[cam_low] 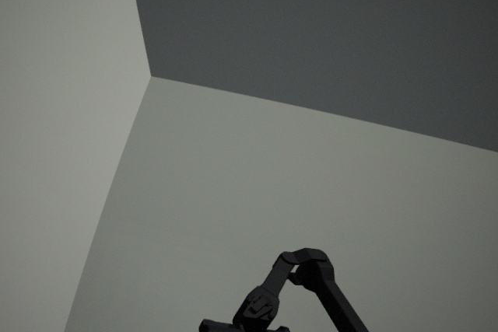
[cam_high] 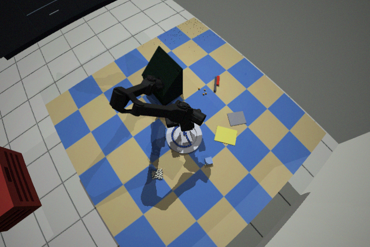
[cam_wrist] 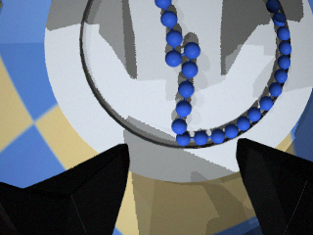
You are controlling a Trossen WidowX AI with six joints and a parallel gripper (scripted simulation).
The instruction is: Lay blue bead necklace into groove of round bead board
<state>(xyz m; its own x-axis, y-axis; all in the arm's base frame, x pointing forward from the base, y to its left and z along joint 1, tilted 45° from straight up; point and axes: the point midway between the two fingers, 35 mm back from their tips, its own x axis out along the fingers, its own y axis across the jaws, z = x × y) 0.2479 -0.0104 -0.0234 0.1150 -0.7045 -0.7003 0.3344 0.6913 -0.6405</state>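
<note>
My gripper tip is 5 cm short of the round white bead board, 3 cm to the left of it and 4 cm above it. Also, from my gripper tip: small blue cube: 24 cm ahead, 1 cm to the left, 4 cm below; then grey square: 12 cm ahead, 29 cm to the left, 5 cm below; then yellow pad: 17 cm ahead, 17 cm to the left, 5 cm below.
</note>
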